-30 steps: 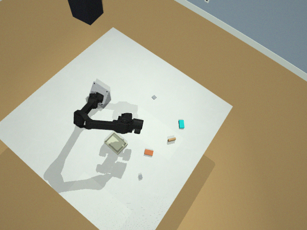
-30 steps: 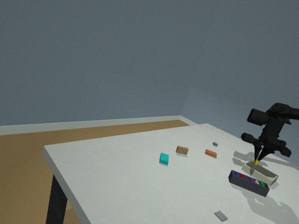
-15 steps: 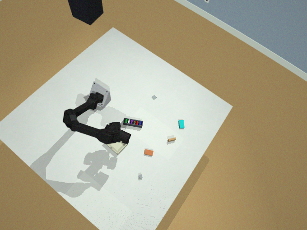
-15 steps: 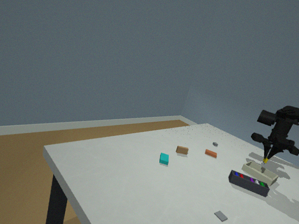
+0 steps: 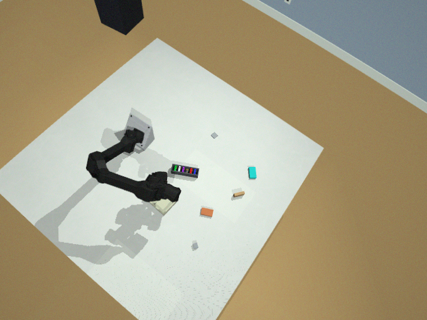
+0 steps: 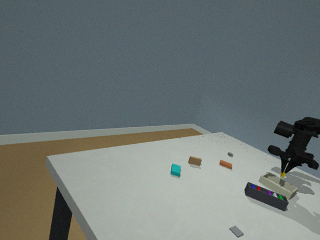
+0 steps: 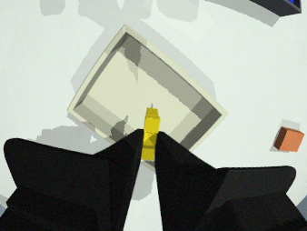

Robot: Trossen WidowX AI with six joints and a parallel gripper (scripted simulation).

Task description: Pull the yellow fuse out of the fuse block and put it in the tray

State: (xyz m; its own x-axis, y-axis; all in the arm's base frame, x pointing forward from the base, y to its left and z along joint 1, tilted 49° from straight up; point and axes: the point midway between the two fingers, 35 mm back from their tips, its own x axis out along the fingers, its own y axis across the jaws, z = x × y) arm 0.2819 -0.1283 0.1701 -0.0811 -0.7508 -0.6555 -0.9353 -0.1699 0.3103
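Now: the yellow fuse 10 mm below my gripper tip. From my gripper tip the other things lie so: orange block 230 mm ahead, 60 mm to the left, 70 mm below; then beige tray 80 mm below; then tan block 330 mm ahead, 230 mm to the left, 60 mm below.
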